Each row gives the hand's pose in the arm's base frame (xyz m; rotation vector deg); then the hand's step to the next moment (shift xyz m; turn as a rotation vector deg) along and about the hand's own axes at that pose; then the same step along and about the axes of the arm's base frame.
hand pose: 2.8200 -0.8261 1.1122 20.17 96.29 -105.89
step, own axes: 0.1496 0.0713 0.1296 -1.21 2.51 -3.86
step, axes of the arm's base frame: -0.0482 -0.1643 -0.1223 1.66 4.02 -1.94
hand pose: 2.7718 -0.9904 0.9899 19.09 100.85 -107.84
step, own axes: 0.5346 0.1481 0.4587 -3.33 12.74 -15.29
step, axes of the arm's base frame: -0.2805 -0.5628 -0.3504 6.86 15.59 -10.82
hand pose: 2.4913 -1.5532 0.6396 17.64 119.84 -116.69
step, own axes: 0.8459 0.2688 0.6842 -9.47 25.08 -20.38
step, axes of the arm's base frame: -0.7305 -0.6720 -0.5203 16.30 20.96 -20.71
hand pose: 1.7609 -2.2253 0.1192 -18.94 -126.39 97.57
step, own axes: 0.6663 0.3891 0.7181 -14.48 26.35 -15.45
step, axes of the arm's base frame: -0.9044 -0.2851 -0.4602 18.91 15.01 -23.66
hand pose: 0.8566 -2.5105 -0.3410 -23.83 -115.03 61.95
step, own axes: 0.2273 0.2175 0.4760 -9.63 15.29 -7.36
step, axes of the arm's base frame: -0.5292 0.0030 -0.2132 10.49 7.09 -14.84
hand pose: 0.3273 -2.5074 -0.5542 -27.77 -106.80 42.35
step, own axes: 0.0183 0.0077 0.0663 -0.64 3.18 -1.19
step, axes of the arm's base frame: -0.0682 -0.0008 -0.0118 1.34 2.24 -2.27
